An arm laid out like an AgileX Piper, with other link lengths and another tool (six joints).
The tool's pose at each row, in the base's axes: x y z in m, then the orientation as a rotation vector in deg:
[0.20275, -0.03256, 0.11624, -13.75, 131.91, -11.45]
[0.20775, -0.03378, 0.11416, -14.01, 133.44, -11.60]
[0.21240, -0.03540, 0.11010, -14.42, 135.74, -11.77]
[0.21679, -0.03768, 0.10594, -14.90, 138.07, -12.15]
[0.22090, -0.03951, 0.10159, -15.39, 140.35, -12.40]
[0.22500, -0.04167, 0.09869, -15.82, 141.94, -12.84]
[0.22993, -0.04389, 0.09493, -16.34, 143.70, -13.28]
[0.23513, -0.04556, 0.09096, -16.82, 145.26, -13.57]
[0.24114, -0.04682, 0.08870, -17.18, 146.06, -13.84]
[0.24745, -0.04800, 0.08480, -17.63, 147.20, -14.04]
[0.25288, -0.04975, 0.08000, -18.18, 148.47, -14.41]
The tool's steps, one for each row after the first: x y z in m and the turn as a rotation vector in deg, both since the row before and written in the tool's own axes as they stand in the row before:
[-0.00157, -0.00128, 0.00517, -0.18, 1.53, -0.21]
[0.00000, -0.00121, 0.00627, -0.31, 2.30, -0.31]
[0.00016, -0.00183, 0.00620, -0.19, 2.36, -0.42]
[0.00014, -0.00134, 0.00611, -0.28, 2.29, -0.39]
[-0.00087, -0.00201, 0.00501, -0.03, 1.64, -0.40]
[-0.00114, -0.00200, 0.00617, -0.08, 1.81, -0.46]
[-0.00156, -0.00148, 0.00640, -0.15, 1.59, -0.39]
[-0.00338, -0.00164, 0.00536, -0.02, 0.84, -0.31]
[-0.00289, -0.00125, 0.00682, -0.14, 1.16, -0.35]
[-0.00169, -0.00147, 0.00711, -0.06, 1.32, -0.45]

